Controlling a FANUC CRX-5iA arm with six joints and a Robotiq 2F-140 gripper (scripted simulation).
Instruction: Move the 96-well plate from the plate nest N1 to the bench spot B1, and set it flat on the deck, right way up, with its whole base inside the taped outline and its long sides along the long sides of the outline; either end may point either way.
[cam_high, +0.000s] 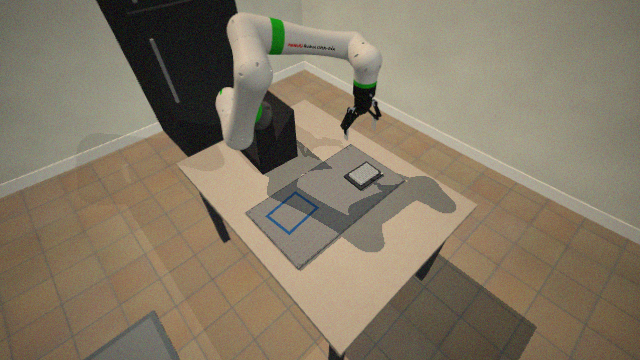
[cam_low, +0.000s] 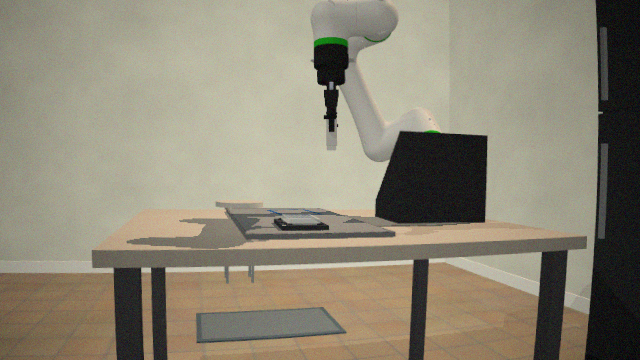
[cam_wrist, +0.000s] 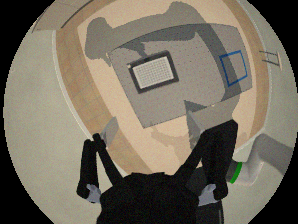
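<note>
Now: hand 20 cm above the white 96-well plate, 7 cm short of it and 3 cm to the left of it. From my hand the other things lie so: black plate nest (21 cm below, 7 cm ahead, 3 cm to the right).
</note>
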